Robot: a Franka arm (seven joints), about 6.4 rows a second.
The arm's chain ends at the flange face. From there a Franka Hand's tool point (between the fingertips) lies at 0.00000 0.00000 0.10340 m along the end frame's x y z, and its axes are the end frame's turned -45 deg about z.
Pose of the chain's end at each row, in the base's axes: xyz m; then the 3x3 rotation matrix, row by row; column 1 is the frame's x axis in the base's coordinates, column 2 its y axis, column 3 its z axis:
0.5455 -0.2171 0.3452; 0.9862 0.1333 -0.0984; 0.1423 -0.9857 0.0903; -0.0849 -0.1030 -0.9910
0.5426 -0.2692 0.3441; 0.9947 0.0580 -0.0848; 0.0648 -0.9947 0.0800; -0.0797 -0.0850 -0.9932
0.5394 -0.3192 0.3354; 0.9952 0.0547 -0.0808; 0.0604 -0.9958 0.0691; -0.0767 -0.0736 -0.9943
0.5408 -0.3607 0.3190; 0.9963 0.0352 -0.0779; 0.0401 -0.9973 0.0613; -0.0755 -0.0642 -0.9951
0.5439 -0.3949 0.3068; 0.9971 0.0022 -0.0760; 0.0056 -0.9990 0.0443; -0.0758 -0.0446 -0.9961
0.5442 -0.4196 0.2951; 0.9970 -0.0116 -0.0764; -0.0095 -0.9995 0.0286; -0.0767 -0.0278 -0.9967
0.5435 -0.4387 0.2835; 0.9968 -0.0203 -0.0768; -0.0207 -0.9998 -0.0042; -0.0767 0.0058 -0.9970
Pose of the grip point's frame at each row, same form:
0.5353 -0.2078 0.2427; 0.6031 0.7916 -0.0984; 0.7976 -0.5964 0.0903; 0.0128 -0.1329 -0.9910
0.5338 -0.2609 0.2414; 0.6623 0.7444 -0.0848; 0.7492 -0.6575 0.0800; 0.0037 -0.1165 -0.9932
0.5310 -0.3121 0.2326; 0.6650 0.7424 -0.0808; 0.7468 -0.6614 0.0691; -0.0022 -0.1063 -0.9943
0.5327 -0.3544 0.2161; 0.6796 0.7294 -0.0779; 0.7336 -0.6768 0.0613; -0.0080 -0.0988 -0.9951
0.5360 -0.3903 0.2038; 0.7035 0.7066 -0.0760; 0.7104 -0.7024 0.0443; -0.0221 -0.0851 -0.9961
0.5363 -0.4166 0.1920; 0.7132 0.6968 -0.0764; 0.7000 -0.7135 0.0286; -0.0346 -0.0739 -0.9967
0.5356 -0.4391 0.1804; 0.7192 0.6905 -0.0768; 0.6923 -0.7216 -0.0042; -0.0583 -0.0501 -0.9970

